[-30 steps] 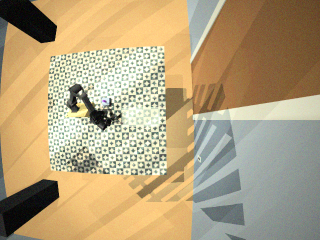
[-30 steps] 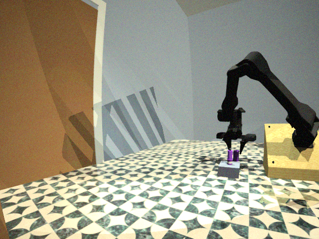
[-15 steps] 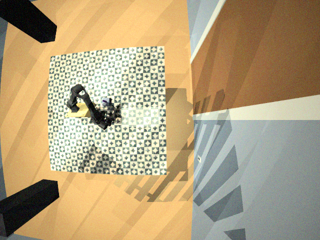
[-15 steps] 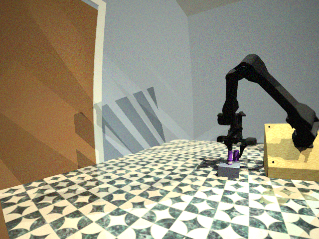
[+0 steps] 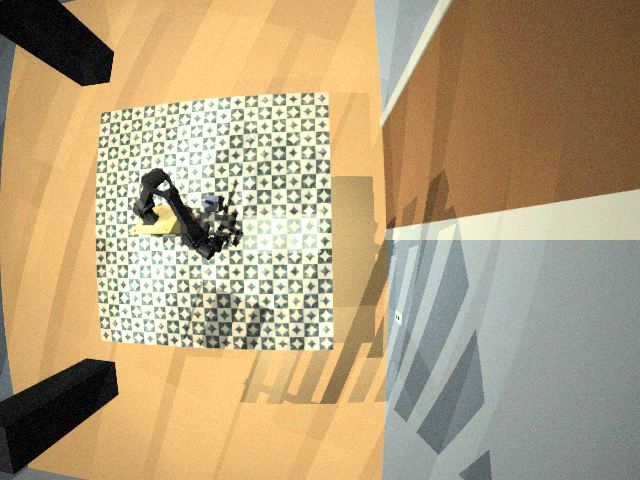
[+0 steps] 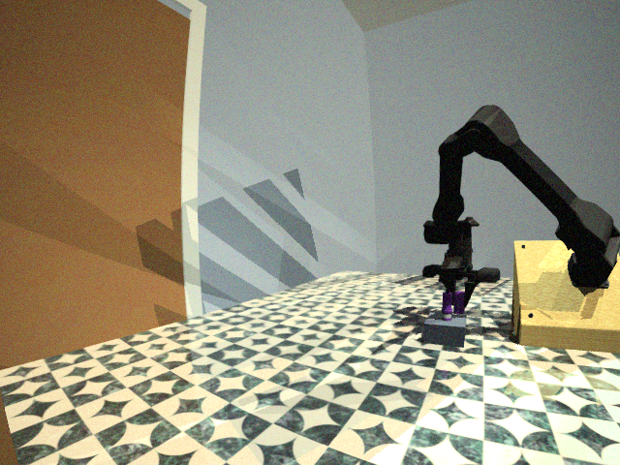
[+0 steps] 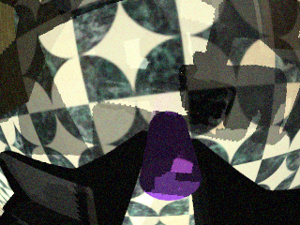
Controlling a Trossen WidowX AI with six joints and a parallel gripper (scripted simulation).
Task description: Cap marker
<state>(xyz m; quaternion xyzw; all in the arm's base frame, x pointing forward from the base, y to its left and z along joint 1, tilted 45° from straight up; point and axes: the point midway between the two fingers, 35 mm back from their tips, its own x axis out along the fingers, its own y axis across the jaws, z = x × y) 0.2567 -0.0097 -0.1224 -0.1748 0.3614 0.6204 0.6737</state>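
Now: the grey holder block 18 cm to the left of my gripper tip and 1 cm ahead of it. From my gripper tip the other things lie so: purple cap 1 cm above.
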